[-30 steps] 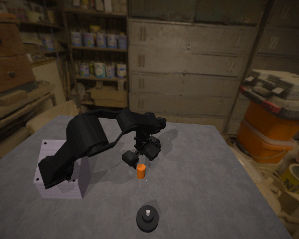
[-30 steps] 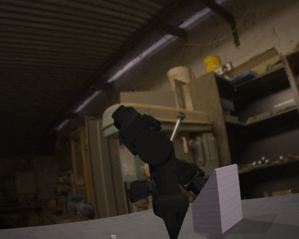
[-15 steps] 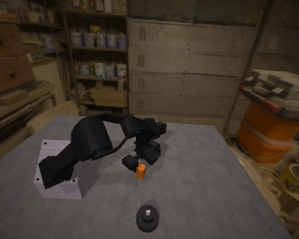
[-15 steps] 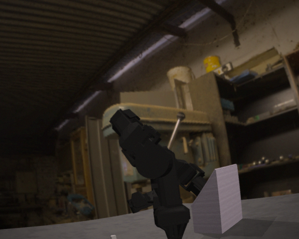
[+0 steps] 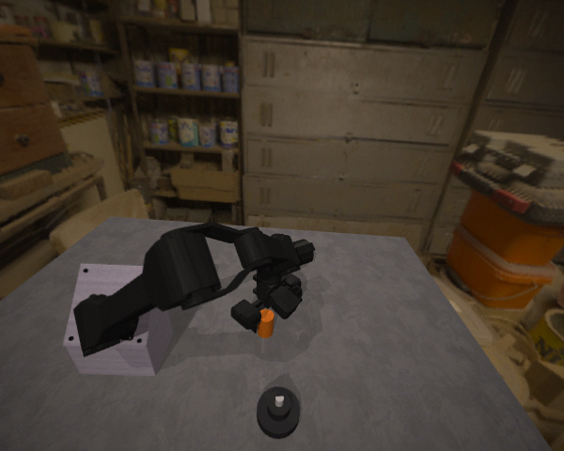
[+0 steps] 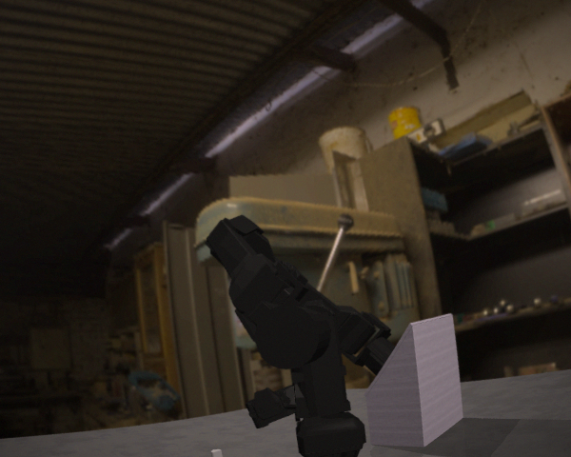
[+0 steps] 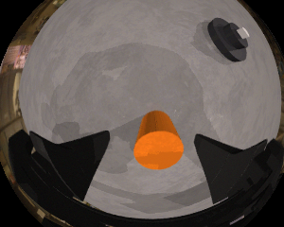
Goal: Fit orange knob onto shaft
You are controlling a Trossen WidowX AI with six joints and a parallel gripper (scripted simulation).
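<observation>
My gripper tip is now 10 mm below the orange knob. Round my gripper tip: black round pedestal (190 mm to the right, 40 mm ahead, 10 mm below).
</observation>
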